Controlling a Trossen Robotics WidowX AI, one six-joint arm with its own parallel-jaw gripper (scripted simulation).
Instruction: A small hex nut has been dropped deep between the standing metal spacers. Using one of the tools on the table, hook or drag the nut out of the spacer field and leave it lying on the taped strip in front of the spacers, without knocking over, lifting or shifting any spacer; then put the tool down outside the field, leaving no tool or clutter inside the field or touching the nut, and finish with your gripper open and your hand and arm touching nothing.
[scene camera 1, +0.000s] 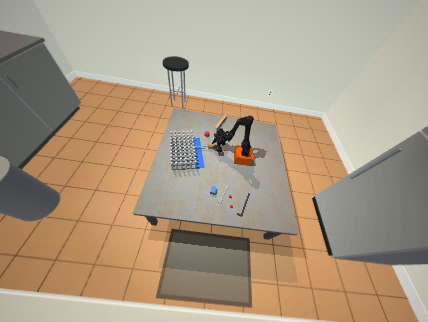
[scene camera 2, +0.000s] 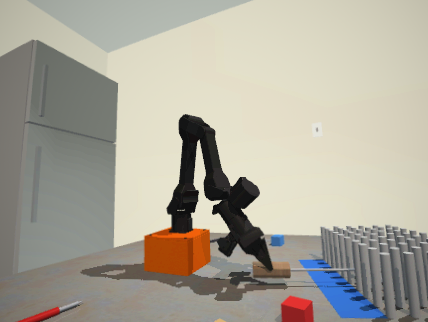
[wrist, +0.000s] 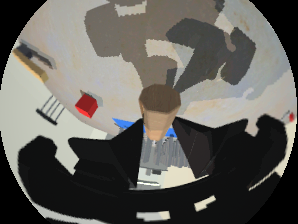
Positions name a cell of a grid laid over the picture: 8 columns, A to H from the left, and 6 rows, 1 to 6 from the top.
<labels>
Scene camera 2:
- my gripper: F6
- wooden-handled tool: F6, held by my gripper
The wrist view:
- my gripper: E4
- wooden-handled tool: E3
</labels>
